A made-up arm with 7 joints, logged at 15 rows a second.
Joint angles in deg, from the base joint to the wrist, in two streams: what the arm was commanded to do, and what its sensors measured. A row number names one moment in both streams.
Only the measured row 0 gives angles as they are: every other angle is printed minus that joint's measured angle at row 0.
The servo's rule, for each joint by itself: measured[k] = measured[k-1] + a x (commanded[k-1-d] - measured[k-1]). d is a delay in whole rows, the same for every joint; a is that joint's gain. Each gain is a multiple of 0.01, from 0.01 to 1. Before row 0 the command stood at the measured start. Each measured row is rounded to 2 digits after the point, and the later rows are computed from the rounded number. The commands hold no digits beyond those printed.
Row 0, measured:
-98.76 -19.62 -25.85 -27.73 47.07 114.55 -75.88
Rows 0 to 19, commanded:
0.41 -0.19 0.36 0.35 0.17 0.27 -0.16
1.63 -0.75 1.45 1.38 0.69 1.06 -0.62
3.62 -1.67 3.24 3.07 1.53 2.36 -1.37
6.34 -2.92 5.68 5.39 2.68 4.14 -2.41
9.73 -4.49 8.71 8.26 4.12 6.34 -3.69
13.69 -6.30 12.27 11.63 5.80 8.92 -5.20
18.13 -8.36 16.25 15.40 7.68 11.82 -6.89
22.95 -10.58 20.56 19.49 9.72 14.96 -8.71
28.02 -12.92 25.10 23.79 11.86 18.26 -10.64
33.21 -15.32 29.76 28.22 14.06 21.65 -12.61
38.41 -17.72 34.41 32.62 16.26 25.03 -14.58
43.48 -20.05 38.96 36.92 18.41 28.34 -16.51
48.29 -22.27 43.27 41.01 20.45 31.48 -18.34
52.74 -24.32 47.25 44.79 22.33 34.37 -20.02
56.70 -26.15 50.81 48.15 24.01 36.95 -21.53
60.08 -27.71 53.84 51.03 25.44 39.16 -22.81
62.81 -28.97 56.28 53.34 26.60 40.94 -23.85
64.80 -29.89 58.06 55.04 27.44 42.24 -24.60
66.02 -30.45 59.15 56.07 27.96 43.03 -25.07
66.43 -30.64 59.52 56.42 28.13 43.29 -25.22
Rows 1 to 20, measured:
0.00 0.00 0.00 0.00 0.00 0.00 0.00
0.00 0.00 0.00 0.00 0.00 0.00 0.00
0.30 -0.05 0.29 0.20 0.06 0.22 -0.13
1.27 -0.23 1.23 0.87 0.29 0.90 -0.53
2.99 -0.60 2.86 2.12 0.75 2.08 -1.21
5.44 -1.20 5.14 3.98 1.46 3.75 -2.18
8.57 -2.06 8.03 6.42 2.44 5.85 -3.40
12.31 -3.16 11.46 9.39 3.68 8.34 -4.86
16.56 -4.51 15.34 12.82 5.16 11.16 -6.50
21.22 -6.09 19.57 16.62 6.85 14.24 -8.29
26.18 -7.87 24.05 20.71 8.70 17.50 -10.19
31.31 -9.81 28.68 24.99 10.68 20.86 -12.15
36.49 -11.87 33.32 29.34 12.74 24.24 -14.12
41.59 -14.00 37.89 33.66 14.84 27.56 -16.06
46.48 -16.15 42.25 37.85 16.92 30.74 -17.91
51.05 -18.27 46.30 41.81 18.92 33.68 -19.62
55.17 -20.32 49.95 45.42 20.80 36.33 -21.17
58.75 -22.24 53.10 48.62 22.52 38.62 -22.50
61.71 -23.99 55.68 51.31 24.03 40.50 -23.59
63.97 -25.52 57.61 53.44 25.29 41.91 -24.41
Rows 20 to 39, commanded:
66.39 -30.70 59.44 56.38 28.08 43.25 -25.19
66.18 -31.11 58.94 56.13 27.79 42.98 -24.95
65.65 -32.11 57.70 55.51 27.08 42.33 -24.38
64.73 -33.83 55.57 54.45 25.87 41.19 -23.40
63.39 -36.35 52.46 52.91 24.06 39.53 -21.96
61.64 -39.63 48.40 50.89 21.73 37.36 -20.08
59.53 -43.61 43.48 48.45 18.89 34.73 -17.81
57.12 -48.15 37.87 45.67 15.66 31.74 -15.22
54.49 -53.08 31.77 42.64 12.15 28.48 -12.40
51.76 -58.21 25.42 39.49 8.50 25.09 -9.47
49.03 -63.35 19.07 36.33 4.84 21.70 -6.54
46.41 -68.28 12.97 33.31 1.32 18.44 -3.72
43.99 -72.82 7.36 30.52 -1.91 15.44 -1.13
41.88 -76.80 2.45 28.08 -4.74 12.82 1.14
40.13 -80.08 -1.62 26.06 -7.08 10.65 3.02
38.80 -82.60 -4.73 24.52 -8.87 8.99 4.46
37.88 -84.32 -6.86 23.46 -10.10 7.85 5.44
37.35 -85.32 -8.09 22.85 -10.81 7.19 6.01
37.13 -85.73 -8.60 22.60 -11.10 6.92 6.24
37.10 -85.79 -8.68 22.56 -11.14 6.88 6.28
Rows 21 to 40, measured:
65.47 -26.80 58.86 54.94 26.28 42.82 -24.94
66.17 -27.80 59.39 55.78 26.96 43.20 -25.17
66.33 -28.55 59.43 56.12 27.37 43.24 -25.19
66.22 -29.22 59.03 56.13 27.53 43.03 -25.00
65.80 -29.97 57.95 55.78 27.36 42.46 -24.50
65.02 -30.97 56.02 55.02 26.81 41.43 -23.61
63.83 -32.37 53.14 53.82 25.79 39.89 -22.27
62.23 -34.26 49.30 52.15 24.29 37.84 -20.50
60.26 -36.69 44.59 50.04 22.29 35.32 -18.32
57.97 -39.67 39.15 47.55 19.84 32.42 -15.81
55.43 -43.16 33.17 44.75 16.99 29.23 -13.05
52.75 -47.07 26.89 41.75 13.85 25.88 -10.15
50.03 -51.30 20.56 38.66 10.52 22.49 -7.23
47.39 -55.71 14.41 35.61 7.12 19.21 -4.39
44.91 -60.16 8.70 32.71 3.78 16.16 -1.75
42.70 -64.49 3.64 30.07 0.63 13.45 0.59
40.82 -68.54 -0.62 27.78 -2.22 11.18 2.56
39.35 -72.20 -3.95 25.92 -4.68 9.41 4.10
38.28 -75.35 -6.31 24.52 -6.69 8.15 5.19
37.60 -77.94 -7.75 23.57 -8.21 7.37 5.85

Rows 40 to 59, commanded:
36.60 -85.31 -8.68 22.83 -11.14 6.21 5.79
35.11 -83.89 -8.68 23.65 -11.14 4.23 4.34
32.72 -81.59 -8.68 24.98 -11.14 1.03 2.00
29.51 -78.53 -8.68 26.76 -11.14 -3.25 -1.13
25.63 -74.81 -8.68 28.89 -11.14 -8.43 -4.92
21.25 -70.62 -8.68 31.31 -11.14 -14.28 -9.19
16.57 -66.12 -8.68 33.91 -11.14 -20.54 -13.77
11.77 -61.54 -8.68 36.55 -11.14 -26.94 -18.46
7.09 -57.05 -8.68 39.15 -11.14 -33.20 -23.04
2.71 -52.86 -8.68 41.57 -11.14 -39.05 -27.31
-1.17 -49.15 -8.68 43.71 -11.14 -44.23 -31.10
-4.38 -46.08 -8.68 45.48 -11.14 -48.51 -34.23
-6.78 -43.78 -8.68 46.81 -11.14 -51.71 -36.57
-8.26 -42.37 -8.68 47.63 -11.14 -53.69 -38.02
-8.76 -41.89 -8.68 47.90 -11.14 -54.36 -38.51
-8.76 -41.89 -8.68 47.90 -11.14 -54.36 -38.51
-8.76 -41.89 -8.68 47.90 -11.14 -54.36 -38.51
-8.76 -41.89 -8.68 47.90 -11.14 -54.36 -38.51
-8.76 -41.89 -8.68 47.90 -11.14 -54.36 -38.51
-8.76 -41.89 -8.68 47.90 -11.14 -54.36 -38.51
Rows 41 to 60, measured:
37.26 -79.97 -8.44 23.02 -9.28 7.01 6.17
37.14 -81.48 -8.63 22.76 -9.97 6.90 6.26
36.75 -82.48 -8.67 22.80 -10.40 6.34 5.88
35.55 -82.85 -8.68 23.28 -10.67 4.63 4.63
33.48 -82.52 -8.68 24.25 -10.84 1.71 2.50
30.58 -81.48 -8.68 25.68 -10.95 -2.31 -0.44
26.97 -79.75 -8.68 27.51 -11.02 -7.27 -4.07
22.79 -77.38 -8.68 29.68 -11.06 -12.95 -8.22
18.25 -74.45 -8.68 32.09 -11.09 -19.10 -12.72
13.52 -71.09 -8.68 34.63 -11.11 -25.45 -17.37
8.83 -67.44 -8.68 37.21 -11.12 -31.73 -21.96
4.36 -63.65 -8.68 39.70 -11.13 -37.66 -26.29
0.32 -59.88 -8.68 41.99 -11.13 -42.98 -30.19
-3.11 -56.29 -8.68 43.98 -11.13 -47.46 -33.46
-5.79 -53.04 -8.68 45.59 -11.13 -50.90 -35.98
-7.59 -50.27 -8.68 46.75 -11.13 -53.16 -37.63
-8.44 -48.09 -8.68 47.41 -11.13 -54.13 -38.34
-8.67 -46.48 -8.68 47.69 -11.13 -54.32 -38.48
-8.74 -45.29 -8.68 47.81 -11.13 -54.35 -38.50
-8.75 -44.41 -8.68 47.86 -11.13 -54.36 -38.51

